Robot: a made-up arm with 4 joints.
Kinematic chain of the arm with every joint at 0, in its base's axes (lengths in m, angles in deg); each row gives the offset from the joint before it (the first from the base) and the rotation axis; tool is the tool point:
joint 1: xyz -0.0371 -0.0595 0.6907 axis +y
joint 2: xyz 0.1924 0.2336 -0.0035 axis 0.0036 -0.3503 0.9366
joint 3: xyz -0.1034 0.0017 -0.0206 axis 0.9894 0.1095 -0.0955
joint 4: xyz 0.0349 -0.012 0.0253 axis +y
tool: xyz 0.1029 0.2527 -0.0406
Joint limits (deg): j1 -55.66..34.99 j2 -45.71..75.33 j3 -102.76..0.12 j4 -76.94..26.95
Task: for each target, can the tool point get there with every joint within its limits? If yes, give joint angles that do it. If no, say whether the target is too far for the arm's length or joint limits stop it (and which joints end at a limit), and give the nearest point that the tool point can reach.
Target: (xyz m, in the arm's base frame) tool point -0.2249 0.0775 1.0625
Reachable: no: joint limits stop it (at a limit: joint 1, joint 2, joint 3, joint 4) | nearest point -0.0736 0.2286 0.7450 | short by 0.383 m
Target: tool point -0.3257 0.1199 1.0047
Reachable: no: joint limits stop it (at a limit: joint 2, joint 3, joint 4) | nearest point -0.0814 0.2286 0.7389 | short by 0.377 m
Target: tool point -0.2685 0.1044 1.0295
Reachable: no: joint limits stop it (at a limit: joint 2, joint 3, joint 4) | nearest point -0.0740 0.2286 0.7447 | short by 0.367 m
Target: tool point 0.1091 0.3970 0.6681
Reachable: yes | joints -30.77 31.64 -10.02 6.48
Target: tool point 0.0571 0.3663 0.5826
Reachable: yes | joints -19.20 49.78 -40.26 -49.33
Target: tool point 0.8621 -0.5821 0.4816
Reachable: no: too far | nearest point 0.3145 0.1117 0.6089 | short by 0.893 m
